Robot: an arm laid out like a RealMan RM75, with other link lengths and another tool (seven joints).
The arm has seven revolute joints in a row. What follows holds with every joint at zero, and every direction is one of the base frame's.
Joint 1 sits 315.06 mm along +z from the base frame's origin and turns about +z.
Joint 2 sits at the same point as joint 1 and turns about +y.
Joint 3 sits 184.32 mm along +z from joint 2 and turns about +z.
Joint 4 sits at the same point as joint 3 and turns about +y.
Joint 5 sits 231 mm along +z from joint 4 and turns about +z.
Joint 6 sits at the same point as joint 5 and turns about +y.
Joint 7 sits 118.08 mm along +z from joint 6 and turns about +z.
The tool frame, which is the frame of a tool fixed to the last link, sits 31 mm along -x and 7 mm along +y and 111 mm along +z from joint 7; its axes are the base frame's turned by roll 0, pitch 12.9 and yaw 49.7 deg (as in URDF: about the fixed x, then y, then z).
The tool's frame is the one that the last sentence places.
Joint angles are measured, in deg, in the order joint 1, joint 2, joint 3, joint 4, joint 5, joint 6, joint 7. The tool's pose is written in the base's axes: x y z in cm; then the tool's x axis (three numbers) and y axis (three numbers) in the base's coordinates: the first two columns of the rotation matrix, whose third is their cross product. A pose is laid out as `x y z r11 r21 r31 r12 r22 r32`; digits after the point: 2 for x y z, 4 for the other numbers.
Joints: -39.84 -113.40 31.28 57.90 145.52 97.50 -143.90
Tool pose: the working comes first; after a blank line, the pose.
Where each joint sits with the arm in this pose, in the base's axes (m; each line is computed from the numbers above, not from the rounded line before):
joint 1: 0.0000 0.0000 0.3151
joint 2: 0.0000 0.0000 0.3151
joint 3: -0.1299 0.1084 0.2419
joint 4: -0.1299 0.1084 0.2419
joint 5: -0.2023 0.3011 0.3466
joint 6: -0.2023 0.3011 0.3466
joint 7: -0.2120 0.3395 0.2353
the tool: -0.2234 0.3455 0.1206

-22.34 34.55 12.06 0.9102 0.3167 0.2668 0.3950 -0.8574 -0.3299
